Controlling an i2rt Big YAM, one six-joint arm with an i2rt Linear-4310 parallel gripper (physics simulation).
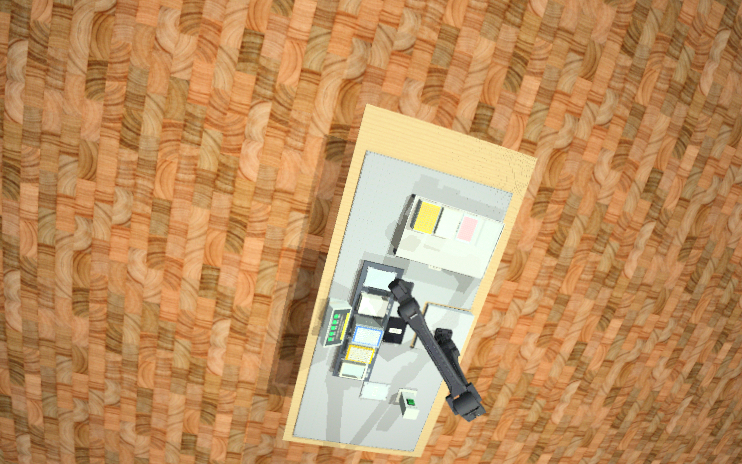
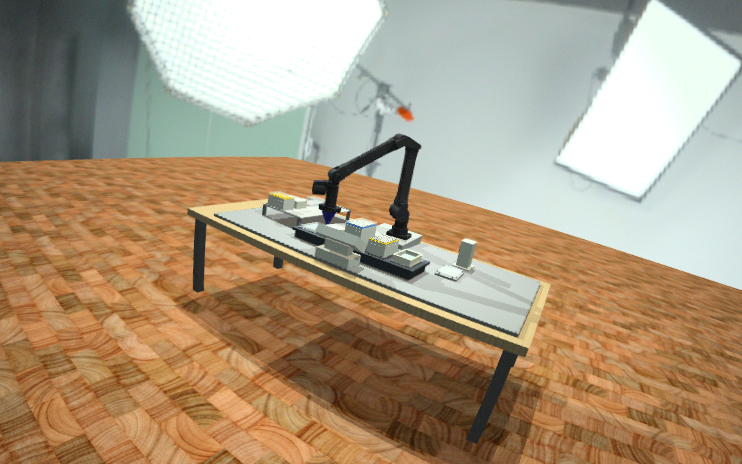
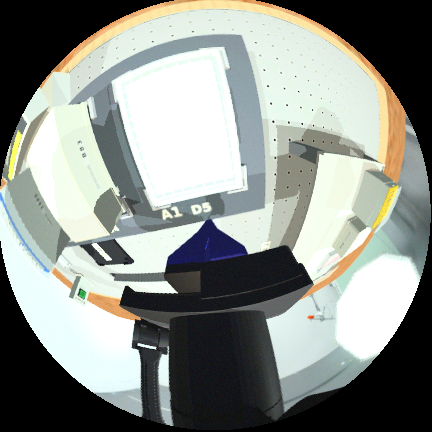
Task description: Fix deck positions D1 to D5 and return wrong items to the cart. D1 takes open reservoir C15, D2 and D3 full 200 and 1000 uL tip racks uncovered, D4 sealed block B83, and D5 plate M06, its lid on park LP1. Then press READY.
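Frame: origin at the arm's base, x right, y ahead, z up, level; metres.
Seen in the pictures: gripper, fingertip midpoint: [image 2: 327, 224] [image 3: 209, 223]; arm's base, link origin: [image 1: 441, 338] [image 2: 398, 235].
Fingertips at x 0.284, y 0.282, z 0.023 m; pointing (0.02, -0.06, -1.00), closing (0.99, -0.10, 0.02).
Offsets run from my fingertips to a thing's top centre. "spot": to the spot under its first point.
My gripper [image 2: 328, 217] [image 3: 209, 223] is shut and empty, its blue fingertips pointing down beside the "A1 D5" label. A flat white plate {dx +0.005, dy +0.102, dz +0.010 m} [image 1: 379, 277] [image 3: 180, 125] lies in D5; its number is unreadable. Block B83 {dx -0.119, dy +0.115, dz +0.043 m} [image 1: 374, 304] [image 3: 81, 150] sits in the neighbouring slot. Then come an uncovered blue-rimmed tip rack {dx -0.243, dy +0.124, dz +0.099 m} [image 1: 367, 335] [image 2: 361, 227], a yellow-rimmed tip rack {dx -0.366, dy +0.135, dz +0.060 m} [image 1: 359, 354] [image 2: 382, 246] and an open reservoir {dx -0.490, dy +0.146, dz +0.027 m} [image 1: 353, 370] [image 2: 408, 257] at the far end. A flat pale piece {dx -0.657, dy -0.003, dz -0.033 m} [image 1: 374, 390] [image 2: 449, 271] lies beyond the deck; I cannot tell whether it is a lid. The green-buttoned box {dx -0.680, dy -0.183, dz +0.079 m} [image 1: 409, 403] [image 2: 466, 254] [image 3: 80, 293] stands near it.
The cart {dx +0.246, dy -0.184, dz +0.015 m} [image 1: 437, 254] [image 3: 327, 187] holds a yellow-topped rack [image 1: 426, 217] [image 3: 374, 199], a white box {dx +0.320, dy -0.138, dz +0.051 m} [image 1: 448, 223] and a pink-topped item {dx +0.307, dy -0.245, dz +0.025 m} [image 1: 467, 228]. A panel with green marks {spot: dx -0.222, dy +0.274, dz +0.072 m} [image 1: 335, 326] stands along the deck's outer side. A black item {dx -0.278, dy -0.037, dz -0.037 m} [image 1: 395, 330] [image 3: 108, 252] lies on its arm side.
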